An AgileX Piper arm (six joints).
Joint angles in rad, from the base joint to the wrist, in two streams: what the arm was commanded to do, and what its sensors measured. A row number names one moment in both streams.
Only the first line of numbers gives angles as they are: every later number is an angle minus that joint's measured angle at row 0.
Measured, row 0:
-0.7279 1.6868 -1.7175 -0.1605 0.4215 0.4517
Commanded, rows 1 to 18:
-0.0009 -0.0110 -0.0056 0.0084 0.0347 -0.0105
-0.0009 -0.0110 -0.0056 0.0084 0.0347 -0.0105
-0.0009 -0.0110 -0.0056 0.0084 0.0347 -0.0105
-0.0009 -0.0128 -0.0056 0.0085 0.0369 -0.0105
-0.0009 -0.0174 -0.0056 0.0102 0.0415 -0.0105
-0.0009 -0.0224 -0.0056 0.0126 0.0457 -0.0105
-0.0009 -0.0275 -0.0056 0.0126 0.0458 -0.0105
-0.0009 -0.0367 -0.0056 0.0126 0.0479 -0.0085
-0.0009 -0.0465 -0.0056 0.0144 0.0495 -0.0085
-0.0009 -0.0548 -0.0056 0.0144 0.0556 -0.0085
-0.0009 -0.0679 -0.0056 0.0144 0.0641 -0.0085
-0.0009 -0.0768 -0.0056 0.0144 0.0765 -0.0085
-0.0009 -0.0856 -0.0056 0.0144 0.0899 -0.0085
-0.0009 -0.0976 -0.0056 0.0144 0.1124 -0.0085
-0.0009 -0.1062 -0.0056 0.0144 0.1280 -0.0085
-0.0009 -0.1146 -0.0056 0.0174 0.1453 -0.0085
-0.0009 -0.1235 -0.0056 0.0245 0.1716 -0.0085
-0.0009 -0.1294 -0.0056 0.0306 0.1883 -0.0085
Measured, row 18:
0.0000 -0.0897 0.0000 0.0227 0.1038 -0.0019
